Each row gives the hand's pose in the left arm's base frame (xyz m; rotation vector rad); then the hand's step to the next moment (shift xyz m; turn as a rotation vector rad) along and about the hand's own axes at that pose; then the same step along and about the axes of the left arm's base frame.
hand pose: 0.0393 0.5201 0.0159 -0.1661 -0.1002 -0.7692
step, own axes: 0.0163 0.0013 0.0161 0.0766 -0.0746 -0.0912
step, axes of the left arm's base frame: 0.0121 -0.0072 0.0181 0.0053 -0.1220 -0.0696
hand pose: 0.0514 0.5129 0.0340 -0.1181 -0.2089 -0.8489
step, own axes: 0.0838 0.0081 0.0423 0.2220 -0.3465 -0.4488
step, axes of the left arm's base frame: 0.0542 -0.0481 0.0603 -0.0579 -0.4733 -0.3786
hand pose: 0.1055 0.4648 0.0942 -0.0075 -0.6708 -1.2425
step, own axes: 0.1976 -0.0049 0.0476 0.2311 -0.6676 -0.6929
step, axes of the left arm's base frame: 0.0048 -0.1560 0.1303 -0.2226 -0.6802 -0.6834
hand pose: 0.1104 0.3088 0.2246 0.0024 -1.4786 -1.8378
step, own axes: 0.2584 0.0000 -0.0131 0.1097 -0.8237 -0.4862
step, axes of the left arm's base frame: -0.1774 -0.1532 0.1096 -0.3139 -0.4350 -0.7994
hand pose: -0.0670 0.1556 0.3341 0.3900 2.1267 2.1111
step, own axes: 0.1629 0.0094 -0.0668 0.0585 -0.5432 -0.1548
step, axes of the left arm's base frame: -0.1730 -0.0214 0.0263 -0.1500 -0.1307 -0.5319
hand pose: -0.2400 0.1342 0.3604 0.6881 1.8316 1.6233
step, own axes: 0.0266 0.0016 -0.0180 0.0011 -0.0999 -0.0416
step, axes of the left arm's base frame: -0.0314 0.0069 0.0006 -0.0304 -0.0400 -0.0959
